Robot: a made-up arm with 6 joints.
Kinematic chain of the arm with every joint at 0, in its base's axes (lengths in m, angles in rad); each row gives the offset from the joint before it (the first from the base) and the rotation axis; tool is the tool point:
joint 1: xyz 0 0 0.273 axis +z
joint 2: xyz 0 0 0 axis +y
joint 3: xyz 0 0 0.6 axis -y
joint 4: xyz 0 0 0 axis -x
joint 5: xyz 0.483 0 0 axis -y
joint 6: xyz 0 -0.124 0 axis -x
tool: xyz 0 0 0
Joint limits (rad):
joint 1: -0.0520..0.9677
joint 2: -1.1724..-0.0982
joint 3: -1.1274..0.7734
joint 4: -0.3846..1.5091
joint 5: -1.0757..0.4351
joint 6: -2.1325..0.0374
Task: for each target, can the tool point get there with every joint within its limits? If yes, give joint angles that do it. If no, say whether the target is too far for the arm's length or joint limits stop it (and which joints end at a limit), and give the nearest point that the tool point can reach.
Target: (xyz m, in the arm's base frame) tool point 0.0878 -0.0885 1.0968
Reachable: yes | joints 0.1305 -0.5327 -0.0065 0.6437 -0.9120 -0.8295
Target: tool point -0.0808 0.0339 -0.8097
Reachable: no: joint limits stop it (at a limit: joint 1, joint 2, joint 3, joint 4) | nearest point 0.1799 0.0586 0.4322 | short by 1.269 m
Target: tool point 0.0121 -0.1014 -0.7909
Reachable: no: joint limits stop it (at a limit: joint 1, joint 2, joint 3, joint 4) | nearest point 0.1441 -0.1226 0.4322 | short by 1.230 m
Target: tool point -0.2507 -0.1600 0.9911
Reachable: yes | joints 0.1774 -1.0492 -0.1118 0.4186 -0.6390 -1.8359
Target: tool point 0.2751 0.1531 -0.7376
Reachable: no: joint limits stop it (at a limit: joint 1, joint 2, joint 3, joint 4) | nearest point 0.1799 0.0586 0.4322 | short by 1.178 m
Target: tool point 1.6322 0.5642 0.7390
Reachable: no: too far | nearest point 0.4164 0.1439 0.8333 | short by 1.290 m
